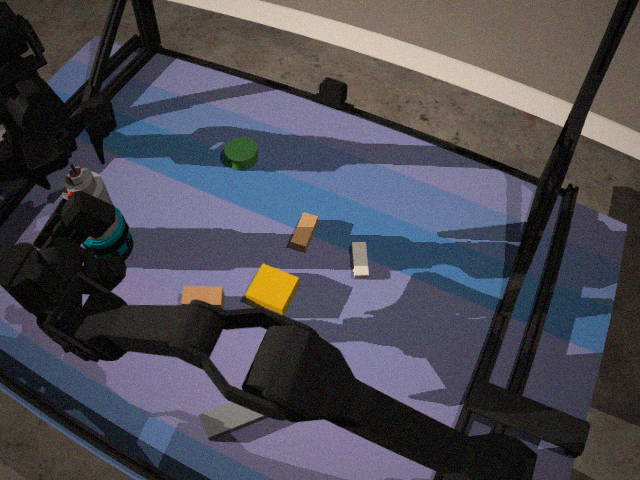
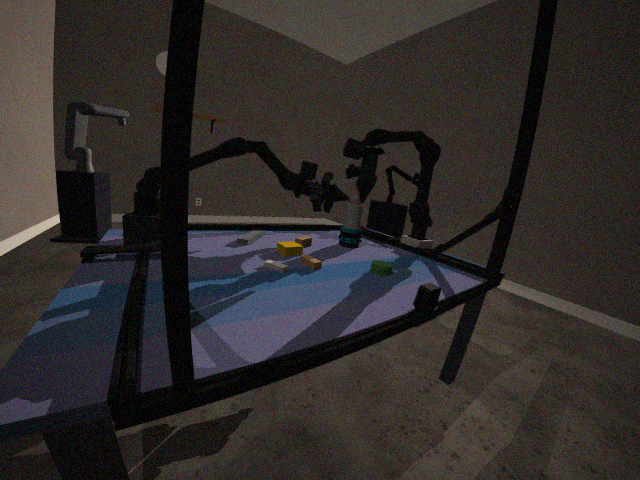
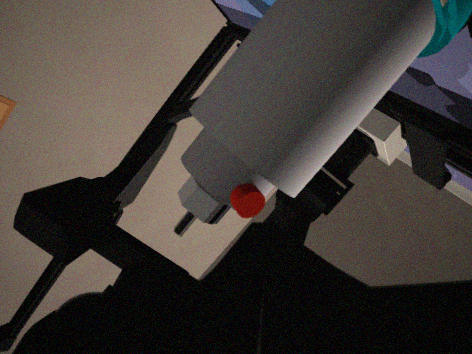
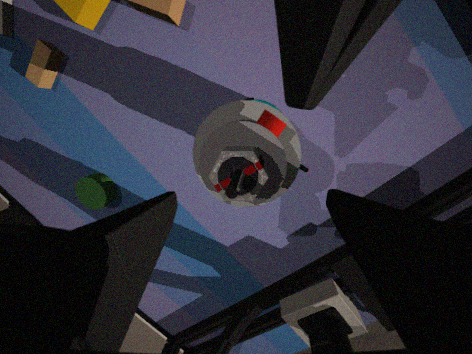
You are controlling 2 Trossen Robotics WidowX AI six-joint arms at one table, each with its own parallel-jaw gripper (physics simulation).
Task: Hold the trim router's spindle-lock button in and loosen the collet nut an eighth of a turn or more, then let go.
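Frame: origin at the left arm's base, x right, y ahead, z up, level; metres.
Seen in the pictures: left gripper, fingertip midpoint: (image 1: 64, 200) (image 2: 348, 198) (image 3: 261, 232) (image 4: 299, 108); right gripper, fingertip midpoint: (image 1: 76, 175) (image 2: 361, 203) (image 3: 241, 167) (image 4: 251, 197); left arm's base at its link origin: (image 2: 147, 213); right arm's base at its link origin: (image 2: 417, 238) (image 3: 358, 136) (image 4: 324, 325).
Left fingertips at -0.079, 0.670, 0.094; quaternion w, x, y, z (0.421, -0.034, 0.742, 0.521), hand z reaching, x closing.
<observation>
Offsets run from my left fingertips to a thing's middle, as dx, dy, dz. "spot": to the spot under its first point.
The trim router @(+0.036, +0.012, -0.071) (image 1: 96, 210) (image 2: 352, 220) (image 3: 291, 98) (image 4: 246, 151) stands upright on a teal base at the table's edge, collet end up. Its red spindle-lock button @(+0.014, +0.001, -0.005) (image 3: 247, 200) (image 4: 271, 123) sits on the side near the top. The hexagonal collet nut @(spot: +0.031, +0.002, +0.012) (image 3: 199, 204) (image 4: 238, 173) and the bit @(spot: +0.034, +0.011, +0.029) (image 3: 183, 225) are above it. My left gripper (image 2: 339, 194) (image 3: 261, 232) is shut and empty, its tip close beside the button; I cannot tell if it touches. My right gripper (image 1: 96, 138) (image 2: 361, 190) (image 4: 251, 197) is open and empty, straight above the router, with fingers spread either side of the nut.
A green cylinder @(+0.315, -0.025, -0.165) (image 1: 241, 152) (image 2: 381, 268), a yellow block @(+0.150, -0.252, -0.164) (image 1: 271, 288) (image 2: 290, 248), two orange blocks @(+0.262, -0.219, -0.168) (image 1: 304, 230) @(+0.069, -0.185, -0.163) (image 1: 202, 295), a white bar @(+0.281, -0.317, -0.172) (image 1: 360, 259) and a grey slab @(+0.000, -0.357, -0.169) (image 1: 228, 416) lie on the table. Black frame posts (image 2: 177, 190) stand around it.
</observation>
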